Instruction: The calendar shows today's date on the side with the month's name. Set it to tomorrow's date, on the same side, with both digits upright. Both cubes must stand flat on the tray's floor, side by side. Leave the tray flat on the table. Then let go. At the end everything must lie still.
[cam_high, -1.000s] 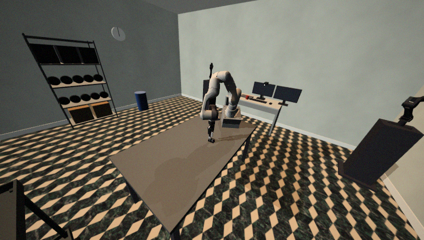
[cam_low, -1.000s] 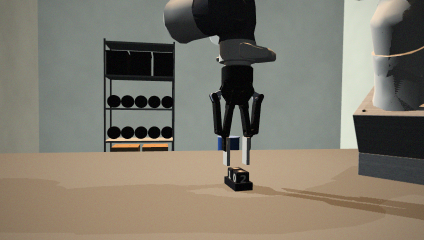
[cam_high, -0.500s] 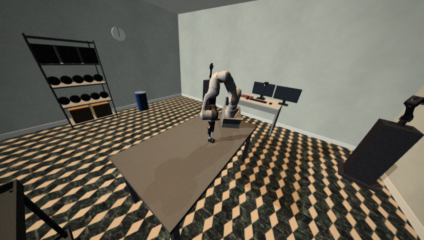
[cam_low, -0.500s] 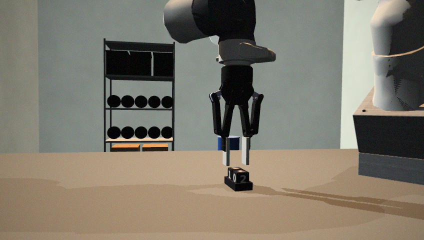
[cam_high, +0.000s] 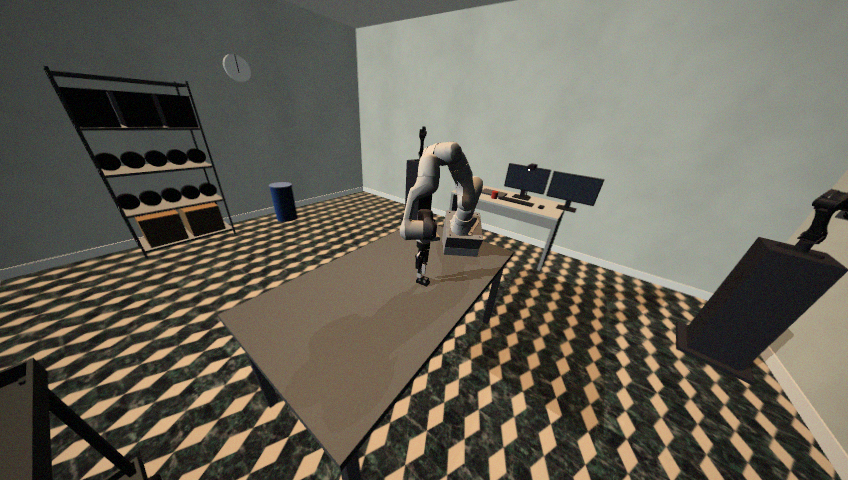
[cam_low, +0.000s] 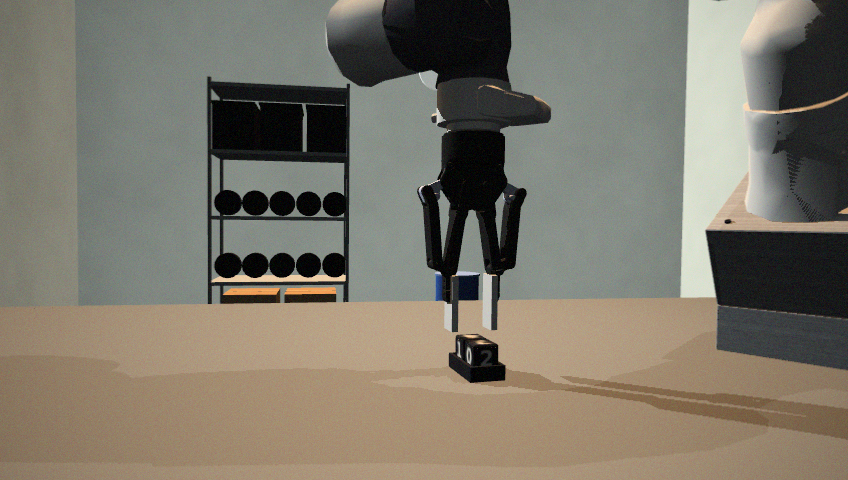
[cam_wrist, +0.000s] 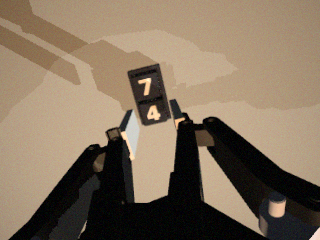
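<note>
My hand is 1 cm past the black tray, 2 cm to the right of it and 7 cm above it.
</note>
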